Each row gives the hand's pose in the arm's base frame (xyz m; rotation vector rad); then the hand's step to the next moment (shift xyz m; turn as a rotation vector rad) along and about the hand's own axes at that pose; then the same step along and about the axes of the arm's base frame.
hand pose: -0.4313 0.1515 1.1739 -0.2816 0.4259 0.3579
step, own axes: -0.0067 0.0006 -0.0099 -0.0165 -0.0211 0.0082
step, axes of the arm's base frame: -0.0094 -0.0047 -0.0058 -0.0029 -0.0208 0.0186
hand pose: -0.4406 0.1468 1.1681 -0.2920 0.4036 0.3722
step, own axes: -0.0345 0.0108 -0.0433 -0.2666 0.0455 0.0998
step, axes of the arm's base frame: -0.0479 -0.0154 -0.0254 -0.2137 -0.0026 0.1935
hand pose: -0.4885 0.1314 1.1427 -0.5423 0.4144 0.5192
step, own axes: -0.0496 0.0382 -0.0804 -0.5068 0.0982 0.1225
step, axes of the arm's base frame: -0.0796 -0.0360 -0.0525 -0.4284 -0.0354 0.3109
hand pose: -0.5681 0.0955 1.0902 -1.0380 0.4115 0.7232
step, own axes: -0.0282 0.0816 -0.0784 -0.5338 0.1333 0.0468
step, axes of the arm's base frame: -0.0761 -0.0538 -0.0701 -0.4707 -0.1008 0.2706
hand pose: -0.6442 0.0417 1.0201 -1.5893 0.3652 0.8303
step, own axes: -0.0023 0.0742 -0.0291 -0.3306 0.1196 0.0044
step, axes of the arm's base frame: -0.0415 -0.0435 -0.0523 -0.3084 -0.0935 0.1406
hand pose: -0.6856 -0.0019 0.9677 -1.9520 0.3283 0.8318
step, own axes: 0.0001 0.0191 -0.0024 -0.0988 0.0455 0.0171
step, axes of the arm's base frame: -0.0092 -0.0118 -0.0121 -0.1040 -0.0194 0.0306
